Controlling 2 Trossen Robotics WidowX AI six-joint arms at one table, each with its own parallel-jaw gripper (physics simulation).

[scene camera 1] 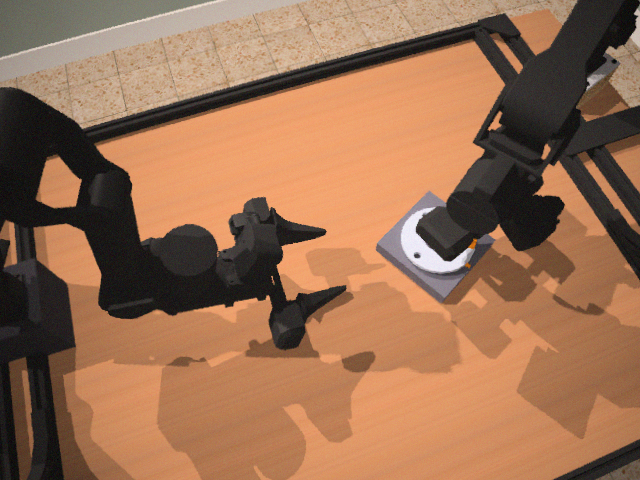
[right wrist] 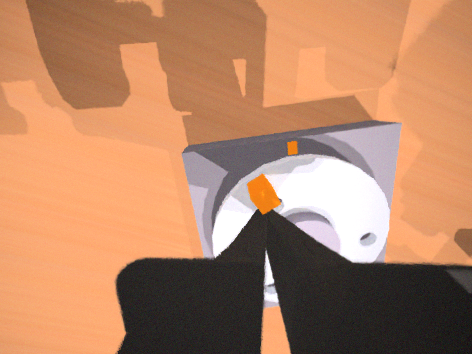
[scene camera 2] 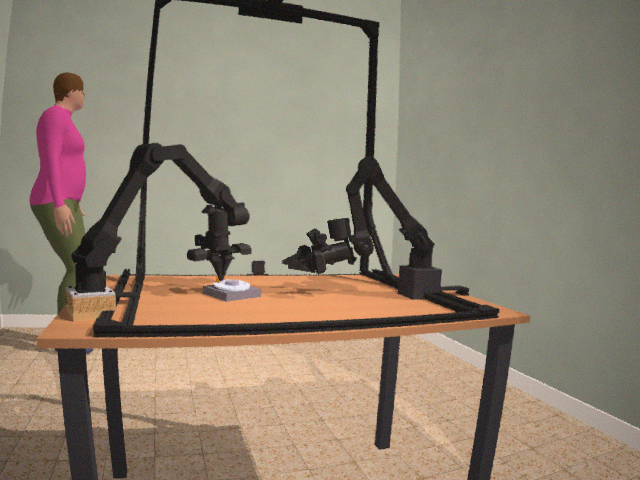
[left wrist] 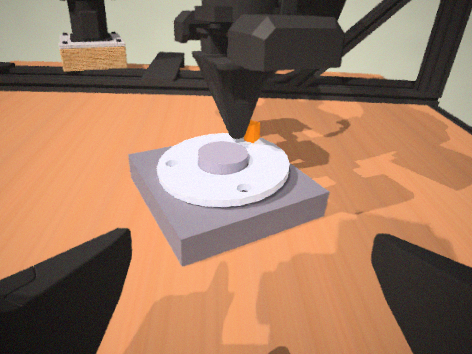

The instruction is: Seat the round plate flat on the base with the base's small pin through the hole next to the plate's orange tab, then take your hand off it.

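Observation:
The white round plate (scene camera 1: 434, 264) (scene camera 2: 242, 285) (left wrist: 200, 187) (right wrist: 350, 195) lies around the raised centre boss (left wrist: 223, 156) of the grey square base (scene camera 1: 442, 287) (scene camera 2: 227, 295) (left wrist: 200, 220) (right wrist: 385, 145). I cannot tell if it is fully flat. Its orange tab (scene camera 1: 473, 243) (left wrist: 252, 131) (right wrist: 263, 194) stands apart from the orange mark (scene camera 1: 468, 265) (right wrist: 292, 148) on the base. The pin does not show. My right gripper (scene camera 2: 222, 279) (left wrist: 236, 137) (right wrist: 264, 217) is shut and empty, tips at the tab; contact is unclear. My left gripper (scene camera 1: 335, 259) (scene camera 2: 285, 261) (left wrist: 253, 244) is open and empty, away from the base.
A black frame rail (scene camera 1: 289, 80) (scene camera 2: 289, 329) runs along the table (scene camera 1: 258, 155) (scene camera 2: 351, 310). A wooden block (scene camera 2: 92, 305) (left wrist: 94, 56) sits under the right arm's mount. A person (scene camera 2: 61, 149) in pink stands behind the table in scene camera 2.

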